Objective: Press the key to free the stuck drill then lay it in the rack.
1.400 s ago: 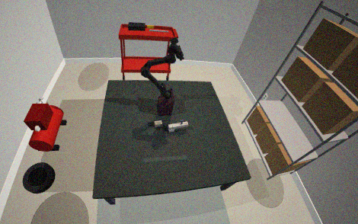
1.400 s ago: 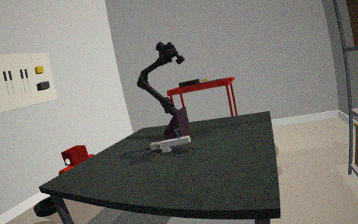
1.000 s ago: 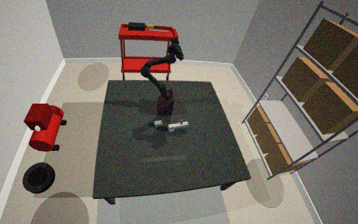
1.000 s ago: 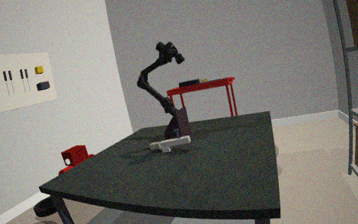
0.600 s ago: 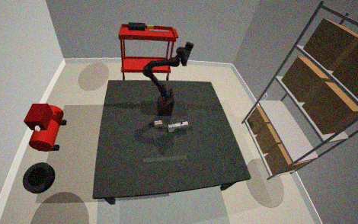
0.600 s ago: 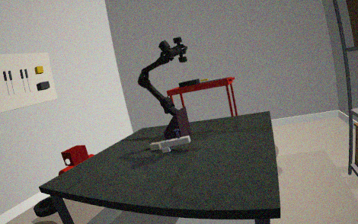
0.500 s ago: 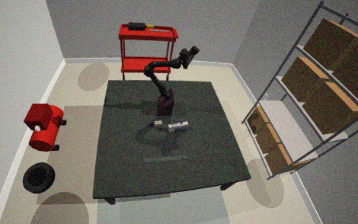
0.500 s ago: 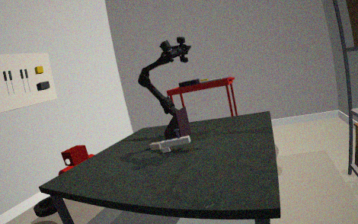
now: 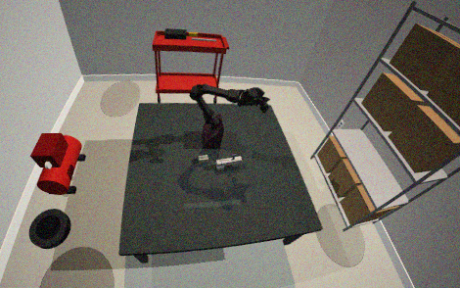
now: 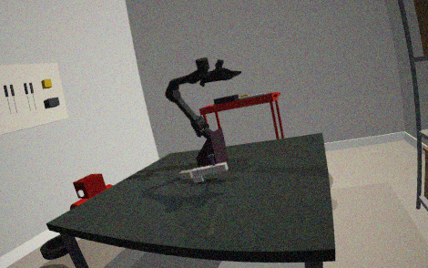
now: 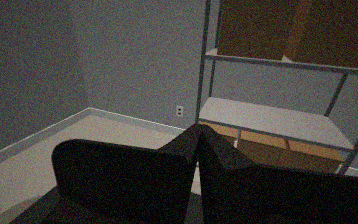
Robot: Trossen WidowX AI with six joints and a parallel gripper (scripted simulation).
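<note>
Right now my gripper tip is 170 mm short of the key, 190 mm to the left of it and 400 mm above it. Round my gripper tip: pale grey block 170 mm ahead, 220 mm to the right, 460 mm below.
</note>
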